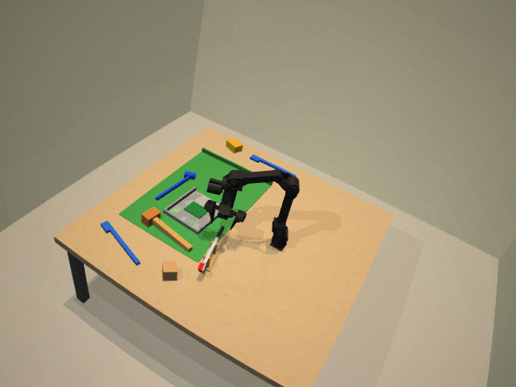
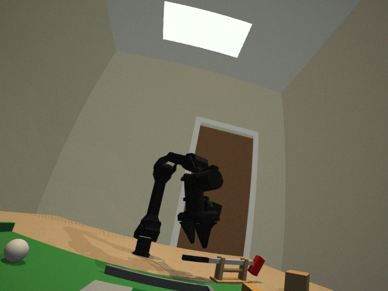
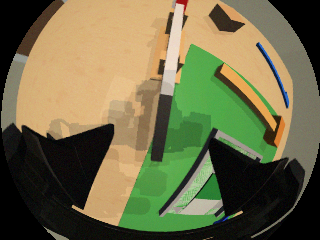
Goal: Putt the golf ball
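Right now my gripper tip is 3 cm past the red putter, 11 cm to the right of it and 4 cm above it. From my gripper tip the other things lie so: wooden cube 5 cm ahead, 31 cm to the left, 7 cm below; small wooden stand 3 cm behind, 12 cm to the left, 7 cm below; white golf ball 20 cm ahead, 38 cm to the right, 8 cm below.
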